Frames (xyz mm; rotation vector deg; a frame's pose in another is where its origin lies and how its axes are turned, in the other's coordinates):
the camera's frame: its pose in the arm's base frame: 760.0 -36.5 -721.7 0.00 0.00 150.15
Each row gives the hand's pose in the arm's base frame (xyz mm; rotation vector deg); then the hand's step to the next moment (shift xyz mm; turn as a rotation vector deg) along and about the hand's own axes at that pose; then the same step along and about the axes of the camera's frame.
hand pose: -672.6 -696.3 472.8 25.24 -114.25 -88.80
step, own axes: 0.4 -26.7 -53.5 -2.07 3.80 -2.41
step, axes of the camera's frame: -50.6 27.2 -16.6 -2.78 -2.03 3.56
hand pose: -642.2 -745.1 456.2 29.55 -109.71 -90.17
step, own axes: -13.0 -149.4 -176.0 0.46 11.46 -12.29
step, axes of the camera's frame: -177.0 77.0 -127.4 -10.93 1.61 12.67
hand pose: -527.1 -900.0 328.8 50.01 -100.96 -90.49
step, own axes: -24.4 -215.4 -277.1 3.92 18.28 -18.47
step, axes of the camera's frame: -298.3 13.3 -186.1 -15.94 5.60 20.13
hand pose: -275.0 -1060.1 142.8 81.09 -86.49 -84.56
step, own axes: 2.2 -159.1 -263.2 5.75 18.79 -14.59
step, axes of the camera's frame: -276.8 -94.1 -95.5 -12.58 8.19 19.33
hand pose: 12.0 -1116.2 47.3 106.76 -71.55 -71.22
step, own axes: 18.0 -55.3 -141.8 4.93 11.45 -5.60
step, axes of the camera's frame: -132.6 -76.7 4.8 -5.81 7.42 9.90
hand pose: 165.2 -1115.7 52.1 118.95 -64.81 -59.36
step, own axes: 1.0 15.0 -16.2 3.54 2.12 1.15
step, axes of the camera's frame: -9.5 2.1 19.8 -1.54 3.99 -0.32
